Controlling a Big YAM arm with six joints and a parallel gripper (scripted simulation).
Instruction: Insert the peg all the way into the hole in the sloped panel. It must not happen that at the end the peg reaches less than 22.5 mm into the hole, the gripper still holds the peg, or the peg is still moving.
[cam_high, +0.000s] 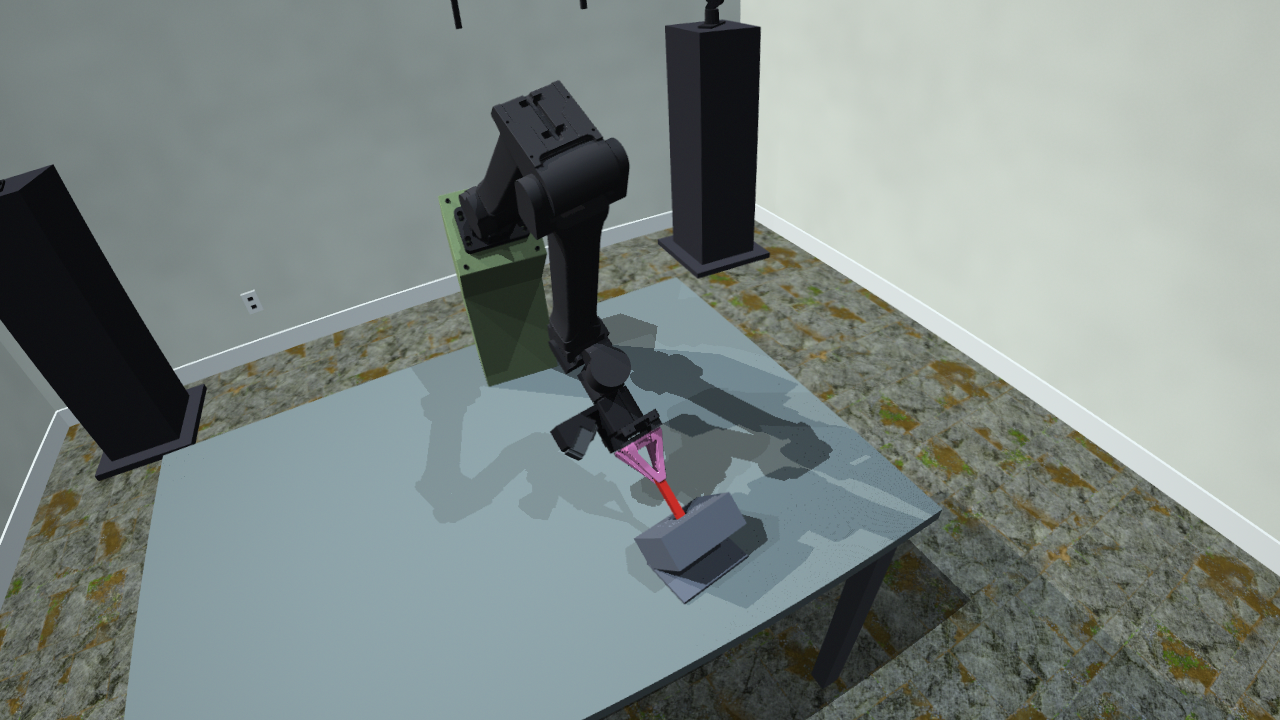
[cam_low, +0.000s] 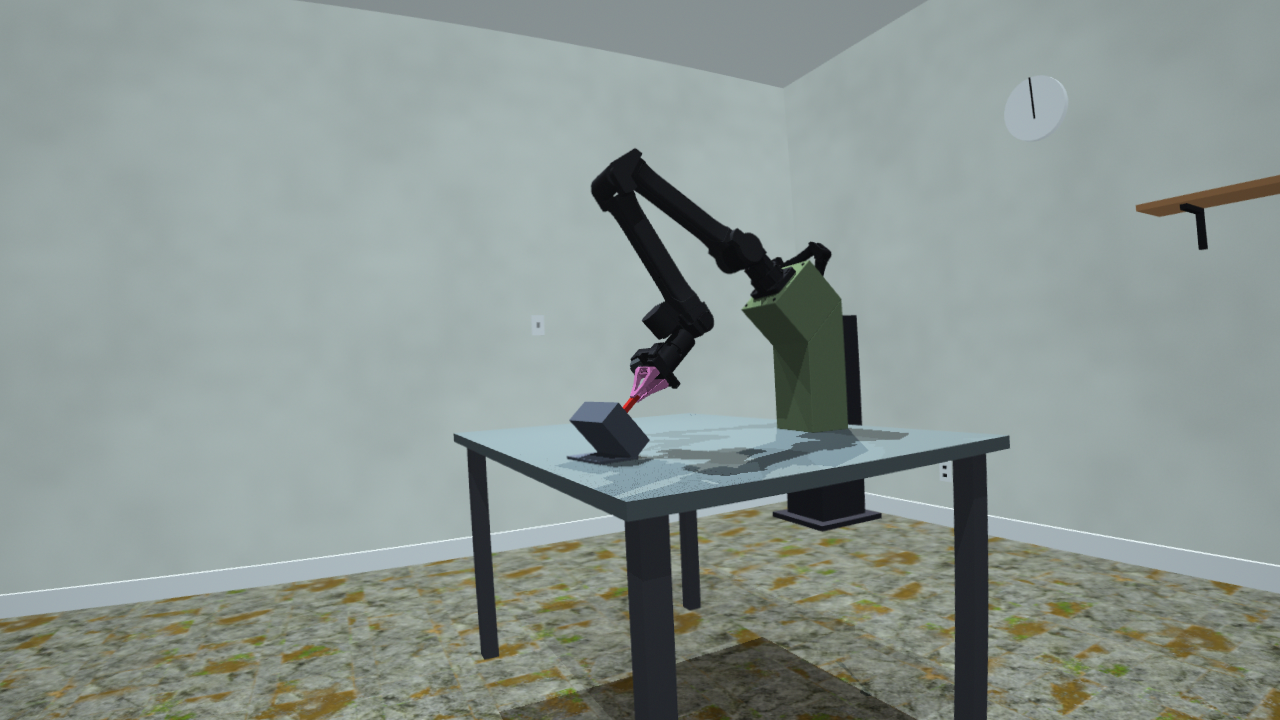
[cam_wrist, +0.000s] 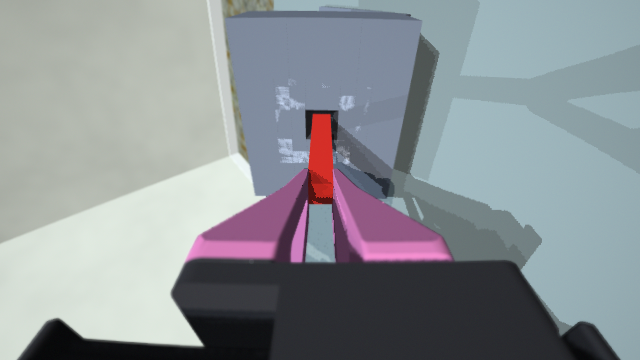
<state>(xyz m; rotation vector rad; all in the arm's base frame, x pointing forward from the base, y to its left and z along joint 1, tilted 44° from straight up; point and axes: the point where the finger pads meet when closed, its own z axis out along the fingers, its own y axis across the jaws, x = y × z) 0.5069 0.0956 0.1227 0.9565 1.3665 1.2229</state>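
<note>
My hand is 90 mm short of the thin dark base plate, 20 mm to the right of it and 120 mm above it. Also, from my hand: red peg (30 mm ahead, 20 mm below).
</note>
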